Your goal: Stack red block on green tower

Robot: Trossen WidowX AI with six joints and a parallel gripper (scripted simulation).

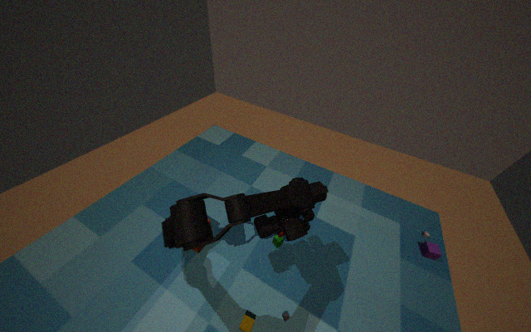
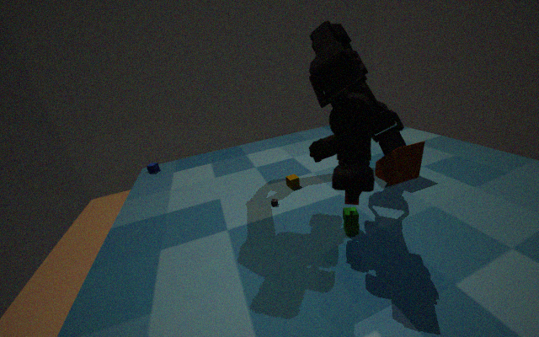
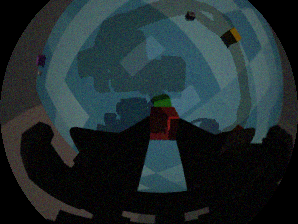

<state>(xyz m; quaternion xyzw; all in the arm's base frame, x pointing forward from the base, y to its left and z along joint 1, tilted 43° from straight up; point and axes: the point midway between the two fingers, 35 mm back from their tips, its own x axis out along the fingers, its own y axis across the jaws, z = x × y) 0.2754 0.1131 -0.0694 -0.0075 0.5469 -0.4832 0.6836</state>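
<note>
The green block is 5 cm below my gripper tip. Also, from my gripper tip: yellow block (2 cm ahead, 26 cm to the right, 7 cm below); red block (1 cm above); dark cube (11 cm ahead, 19 cm to the right, 8 cm below).
</note>
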